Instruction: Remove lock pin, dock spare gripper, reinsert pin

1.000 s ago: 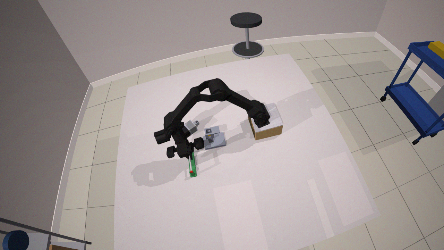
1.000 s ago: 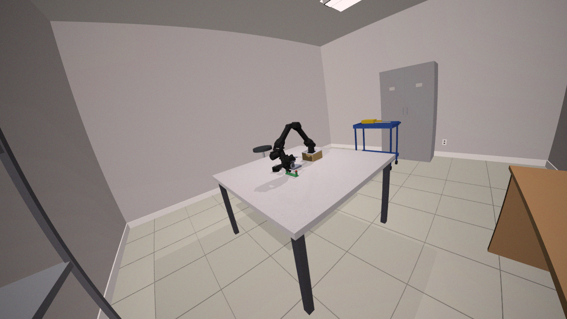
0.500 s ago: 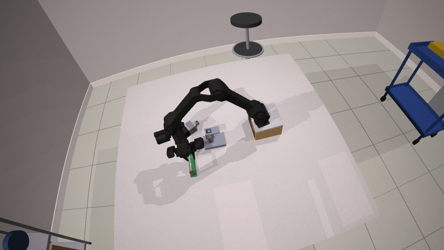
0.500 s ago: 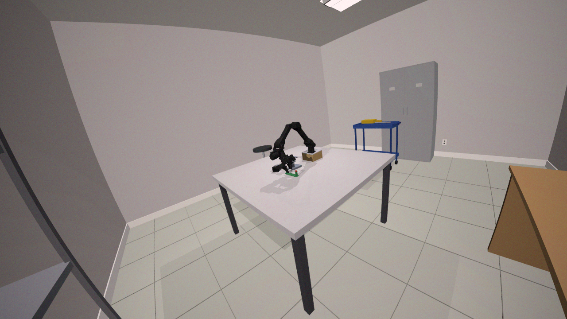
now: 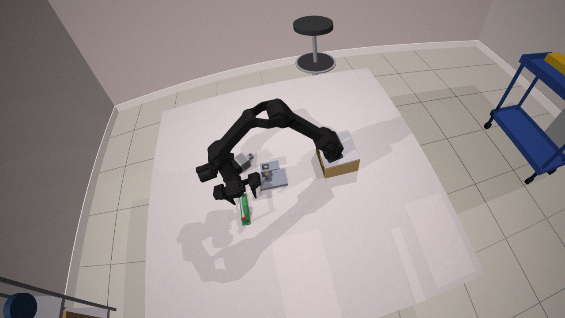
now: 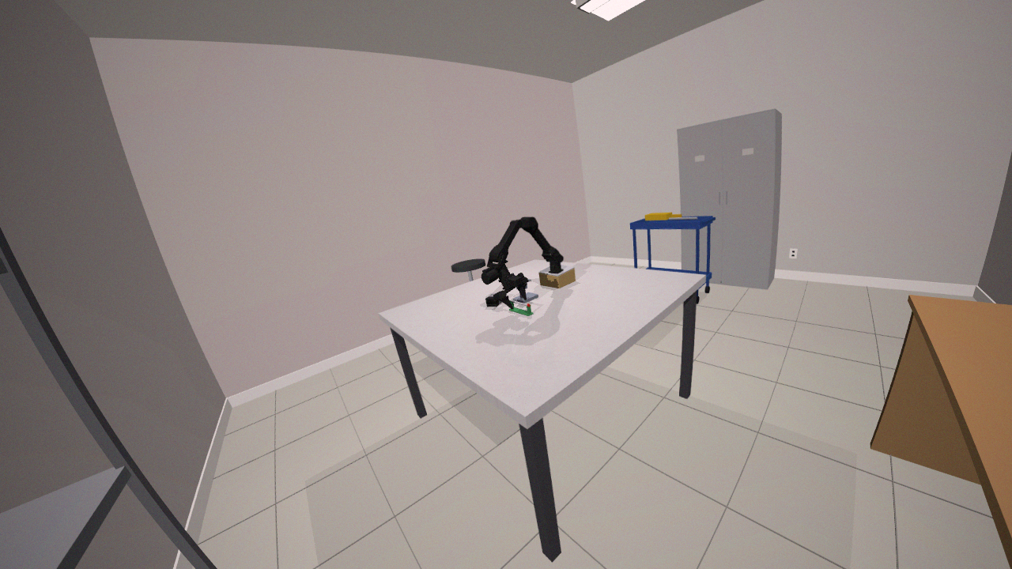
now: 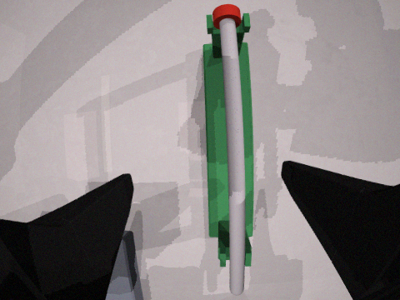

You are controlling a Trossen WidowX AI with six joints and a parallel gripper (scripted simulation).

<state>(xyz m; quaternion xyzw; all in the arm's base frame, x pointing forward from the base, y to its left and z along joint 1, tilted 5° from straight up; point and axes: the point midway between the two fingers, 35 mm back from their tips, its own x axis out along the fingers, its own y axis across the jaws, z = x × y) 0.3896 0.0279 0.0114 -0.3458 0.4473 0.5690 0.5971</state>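
My gripper tip is now 2 cm short of the green pin rest, 2 cm to the right of it and 1 cm above it. From my gripper tip the other things lie so: spare gripper: 3 cm behind, 20 cm to the right, 1 cm below; then grey mount: 13 cm behind, 7 cm to the right, 2 cm above.
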